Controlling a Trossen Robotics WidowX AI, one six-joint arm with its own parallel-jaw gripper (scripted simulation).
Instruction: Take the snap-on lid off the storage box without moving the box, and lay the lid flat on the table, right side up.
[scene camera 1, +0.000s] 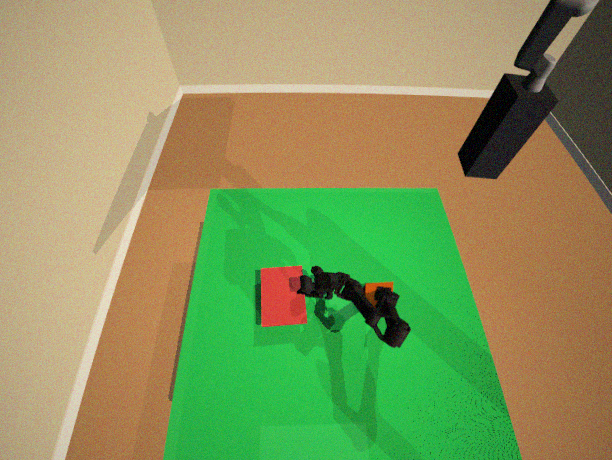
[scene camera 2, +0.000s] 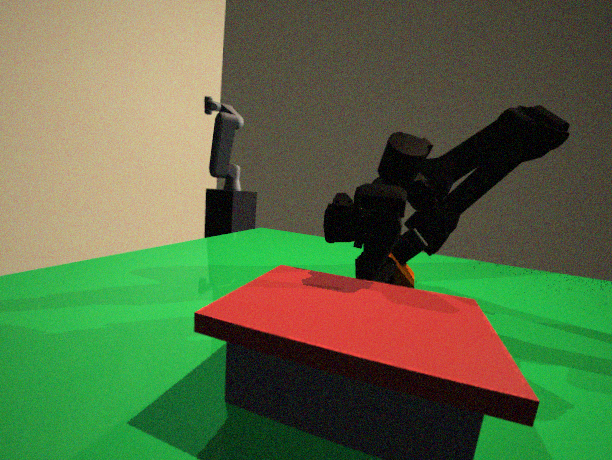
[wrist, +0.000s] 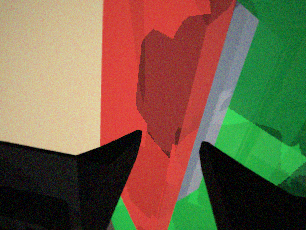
Scene:
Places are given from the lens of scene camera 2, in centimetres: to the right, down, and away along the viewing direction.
gripper (scene camera 2: 367, 290): 8, 8, 36
red lid (scene camera 2: 435, 346): 10, 9, 22
storage box (scene camera 2: 345, 411): 3, 15, 23

